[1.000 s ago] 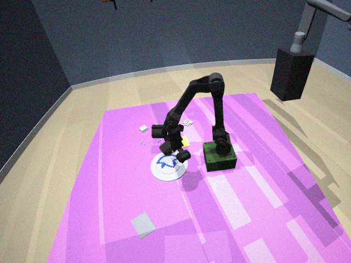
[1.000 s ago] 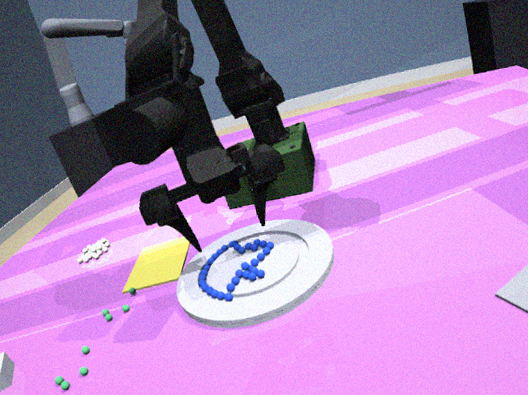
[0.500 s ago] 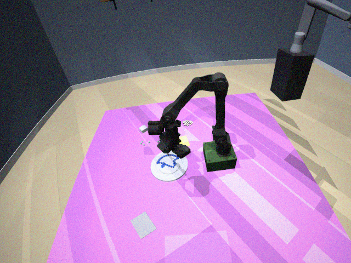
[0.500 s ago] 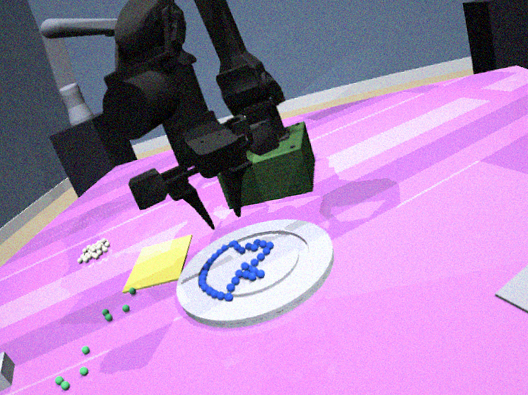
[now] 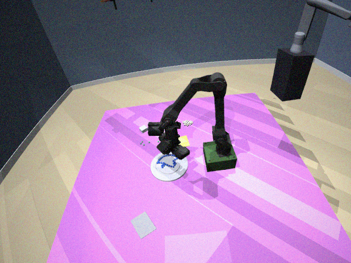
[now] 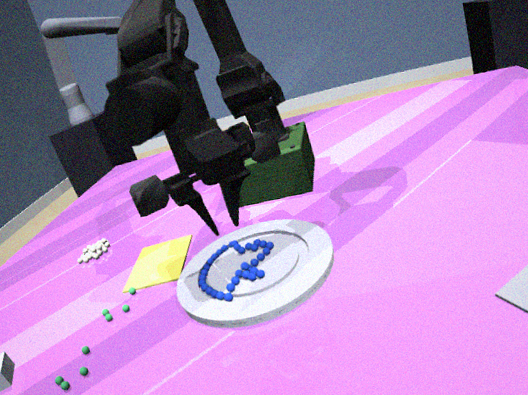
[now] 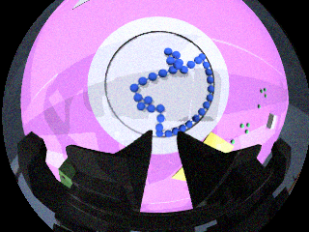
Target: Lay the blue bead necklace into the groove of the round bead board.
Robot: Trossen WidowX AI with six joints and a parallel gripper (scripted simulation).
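My gripper tip is now 40 mm short of the round white bead board, 30 mm to the right of it and 30 mm above it. The rest, counted from my gripper tip: yellow sheet 30 mm behind, 130 mm to the right, 40 mm below; then grey tile 180 mm ahead, 330 mm to the left, 40 mm below; then cube 190 mm ahead, 300 mm to the right, 30 mm below.
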